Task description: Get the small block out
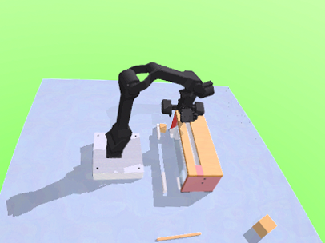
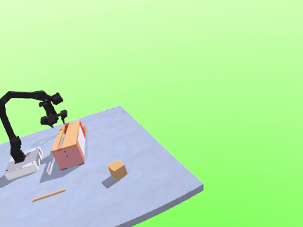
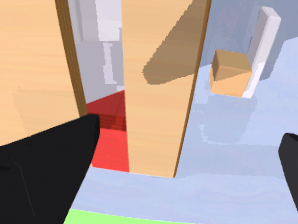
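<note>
The orange block is 13 cm below my gripper tip, 6 cm to the left of it and 4 cm behind it. The rest, counted from my gripper tip: thin orange stick (49 cm to the right, 15 cm below, 7 cm behind); box (12 cm to the right, 9 cm below, 2 cm ahead).
</note>
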